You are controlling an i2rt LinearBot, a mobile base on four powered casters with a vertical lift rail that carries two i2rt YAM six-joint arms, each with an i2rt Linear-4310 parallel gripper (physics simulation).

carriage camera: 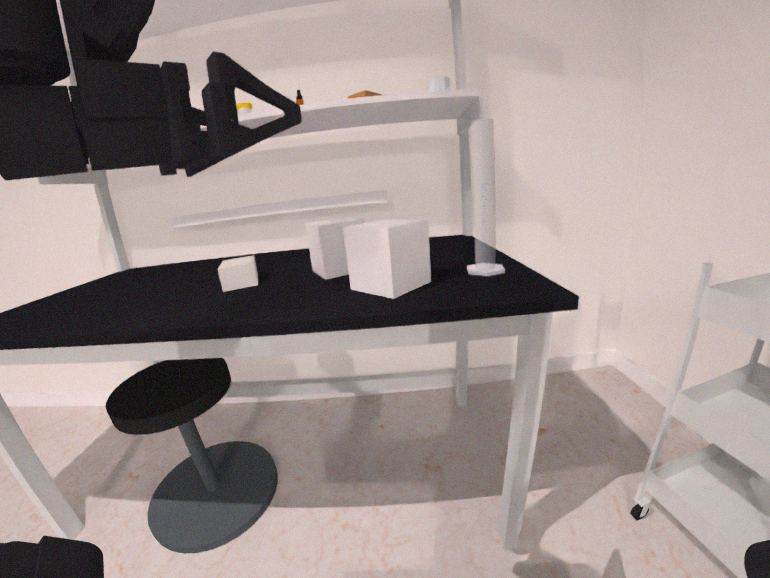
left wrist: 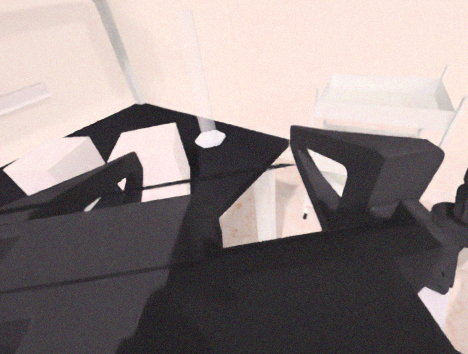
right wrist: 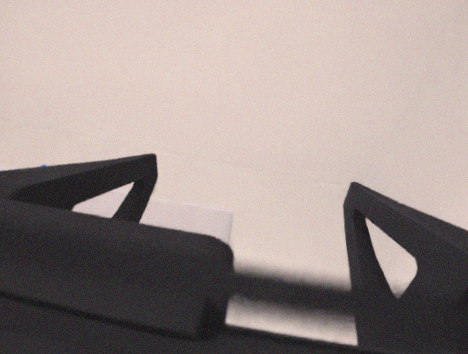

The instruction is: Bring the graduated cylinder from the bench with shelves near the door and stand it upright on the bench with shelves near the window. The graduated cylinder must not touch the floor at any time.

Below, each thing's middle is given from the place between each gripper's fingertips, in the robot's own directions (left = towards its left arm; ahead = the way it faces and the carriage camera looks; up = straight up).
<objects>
The graduated cylinder [carriage camera: 482, 130] is 380 mm ahead of my left hand, 290 mm to the right of it and 100 mm below it.
My right gripper is now 56 cm short of the graduated cylinder, 13 cm to the right of it and 6 cm above it.
</objects>
